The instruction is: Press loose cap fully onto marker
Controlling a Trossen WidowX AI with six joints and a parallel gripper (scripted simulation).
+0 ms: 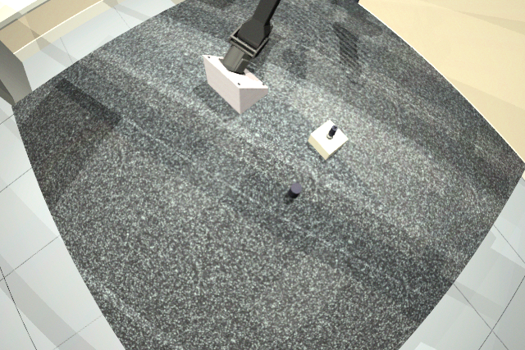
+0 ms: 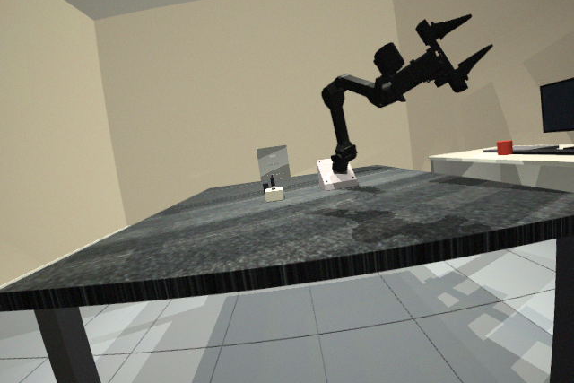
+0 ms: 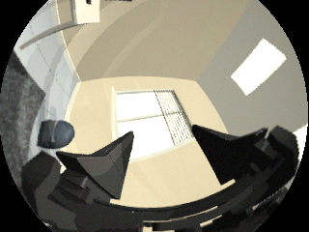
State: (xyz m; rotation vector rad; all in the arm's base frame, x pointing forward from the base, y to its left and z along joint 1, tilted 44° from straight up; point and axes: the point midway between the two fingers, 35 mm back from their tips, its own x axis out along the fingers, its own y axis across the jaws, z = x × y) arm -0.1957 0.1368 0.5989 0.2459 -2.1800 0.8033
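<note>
Right now my gripper tip is 650 mm short of the dark cap, 560 mm to the left of it and 370 mm above it. The rest, counted from my gripper tip: holder block (580 mm ahead, 400 mm to the right, 380 mm below).
</note>
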